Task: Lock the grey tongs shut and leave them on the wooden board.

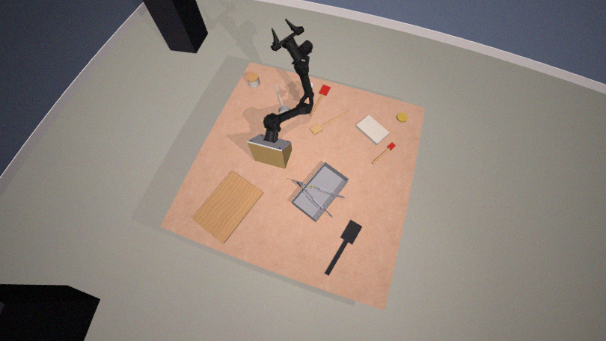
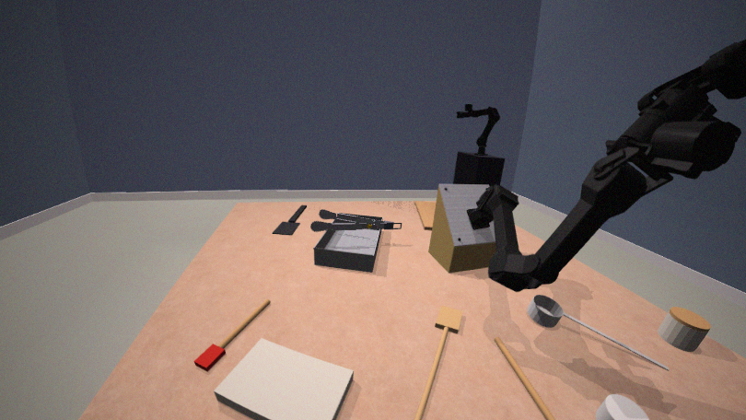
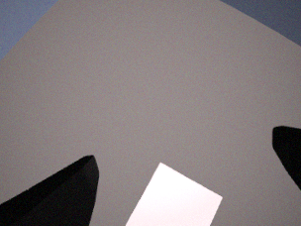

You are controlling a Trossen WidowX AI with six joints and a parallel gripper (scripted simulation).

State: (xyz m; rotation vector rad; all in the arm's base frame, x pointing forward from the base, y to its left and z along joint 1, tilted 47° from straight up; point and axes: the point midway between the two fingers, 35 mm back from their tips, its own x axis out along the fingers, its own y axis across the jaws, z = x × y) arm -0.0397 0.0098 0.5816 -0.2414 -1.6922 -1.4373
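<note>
Right now the yellow slider is 630 mm to the right of my gripper tip, 500 mm below it and 320 mm ahead of it. Also, from my gripper tip: white block: 610 mm ahead, 560 mm below, 140 mm to the right; then roasting tin: 630 mm to the right, 540 mm below, 370 mm ahead; then wooden board: 830 mm to the right, 560 mm below, 120 mm behind.
</note>
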